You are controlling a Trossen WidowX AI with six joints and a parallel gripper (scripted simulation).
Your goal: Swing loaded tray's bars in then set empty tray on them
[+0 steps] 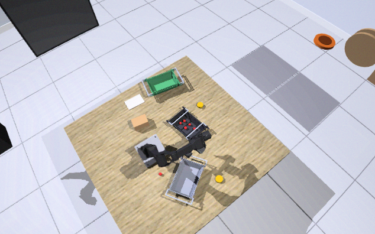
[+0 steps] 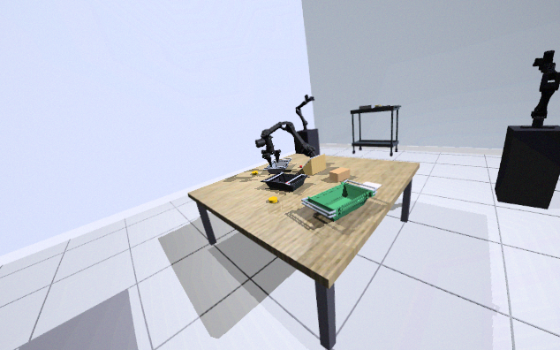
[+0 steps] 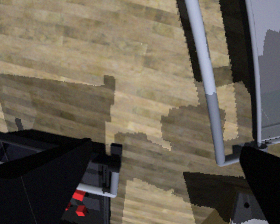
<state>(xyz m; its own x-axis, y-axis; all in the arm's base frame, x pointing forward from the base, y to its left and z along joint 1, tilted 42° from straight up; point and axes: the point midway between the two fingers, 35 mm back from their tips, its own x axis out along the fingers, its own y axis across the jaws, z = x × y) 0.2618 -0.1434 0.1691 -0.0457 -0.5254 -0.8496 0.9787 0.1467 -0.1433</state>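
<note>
Now: gripper tip 160 mm past the grey tray, 130 mm to the left of it and 60 mm above it. Also, from my gripper tip: tan box 470 mm to the left, 160 mm behind, 80 mm below; then small red cube 280 mm behind, 100 mm below, 30 mm to the left; then white card 700 mm to the left, 110 mm below, 90 mm behind.
</note>
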